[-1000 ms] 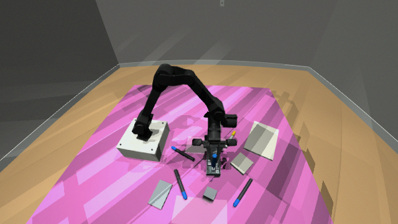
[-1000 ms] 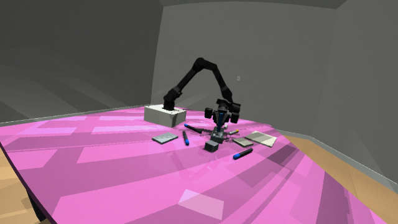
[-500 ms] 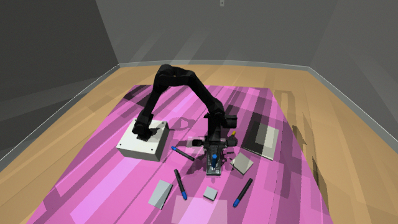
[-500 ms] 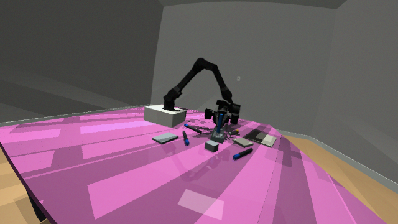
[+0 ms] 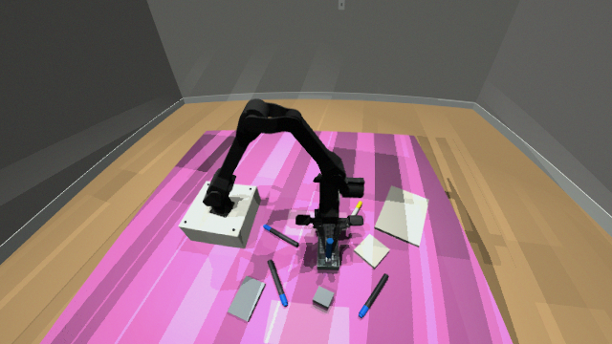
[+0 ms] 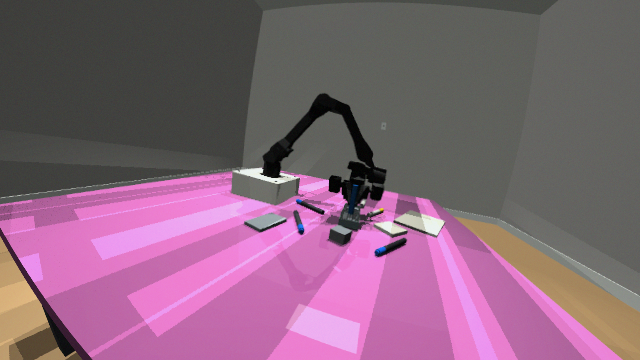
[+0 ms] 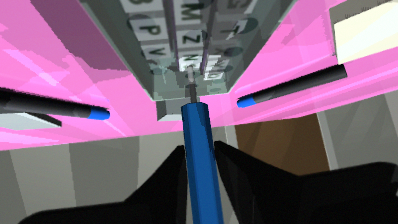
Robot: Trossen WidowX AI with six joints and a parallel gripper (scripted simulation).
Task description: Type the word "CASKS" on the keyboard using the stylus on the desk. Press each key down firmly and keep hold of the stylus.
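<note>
Right now the grey block is 1 cm ahead of my gripper tip, 11 cm to the right of it and 6 cm below it. The rest, counted from my gripper tip: stylus tip (5 cm below); blue stylus (2 cm below); white-and-yellow marker (6 cm ahead, 20 cm to the left, 6 cm below).
</note>
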